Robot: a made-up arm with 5 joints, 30 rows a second.
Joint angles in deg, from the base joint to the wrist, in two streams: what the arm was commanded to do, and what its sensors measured. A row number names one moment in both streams.
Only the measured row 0 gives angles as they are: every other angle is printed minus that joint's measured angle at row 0.
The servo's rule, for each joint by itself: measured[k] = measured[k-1] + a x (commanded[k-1-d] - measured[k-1]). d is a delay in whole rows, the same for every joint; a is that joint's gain. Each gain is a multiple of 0.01, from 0.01 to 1. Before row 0 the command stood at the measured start. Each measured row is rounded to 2 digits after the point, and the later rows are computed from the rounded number. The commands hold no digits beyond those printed.
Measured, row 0:
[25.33, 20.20, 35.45, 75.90, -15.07]
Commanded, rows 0 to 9:
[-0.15, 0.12, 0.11, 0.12, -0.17]
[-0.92, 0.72, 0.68, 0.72, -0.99]
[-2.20, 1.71, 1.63, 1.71, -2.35]
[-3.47, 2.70, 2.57, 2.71, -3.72]
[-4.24, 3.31, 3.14, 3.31, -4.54]
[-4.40, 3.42, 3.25, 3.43, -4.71]
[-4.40, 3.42, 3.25, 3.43, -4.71]
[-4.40, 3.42, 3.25, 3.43, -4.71]
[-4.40, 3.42, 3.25, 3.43, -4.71]
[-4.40, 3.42, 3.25, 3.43, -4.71]
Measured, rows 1 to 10:
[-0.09, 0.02, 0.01, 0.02, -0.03]
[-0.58, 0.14, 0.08, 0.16, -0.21]
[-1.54, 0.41, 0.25, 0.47, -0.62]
[-2.68, 0.80, 0.51, 0.92, -1.21]
[-3.60, 1.23, 0.80, 1.40, -1.84]
[-4.07, 1.60, 1.07, 1.81, -2.39]
[-4.26, 1.91, 1.31, 2.13, -2.83]
[-4.34, 2.17, 1.52, 2.39, -3.19]
[-4.38, 2.38, 1.71, 2.60, -3.48]
[-4.39, 2.56, 1.88, 2.77, -3.71]
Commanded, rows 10 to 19:
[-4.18, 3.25, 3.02, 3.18, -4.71]
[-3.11, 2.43, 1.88, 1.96, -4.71]
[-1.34, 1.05, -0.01, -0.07, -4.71]
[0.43, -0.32, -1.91, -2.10, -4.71]
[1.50, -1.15, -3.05, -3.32, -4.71]
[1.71, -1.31, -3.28, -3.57, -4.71]
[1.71, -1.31, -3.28, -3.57, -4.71]
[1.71, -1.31, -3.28, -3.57, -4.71]
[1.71, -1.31, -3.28, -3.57, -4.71]
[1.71, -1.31, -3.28, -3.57, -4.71]
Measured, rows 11 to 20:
[-4.27, 2.68, 2.01, 2.85, -3.90]
[-3.59, 2.64, 2.00, 2.67, -4.05]
[-2.26, 2.37, 1.78, 2.12, -4.18]
[-0.67, 1.91, 1.37, 1.28, -4.28]
[0.61, 1.39, 0.88, 0.36, -4.36]
[1.26, 0.93, 0.42, -0.43, -4.43]
[1.53, 0.55, 0.01, -1.06, -4.48]
[1.64, 0.23, -0.35, -1.56, -4.52]
[1.68, -0.03, -0.67, -1.96, -4.56]
[1.70, -0.25, -0.96, -2.28, -4.59]

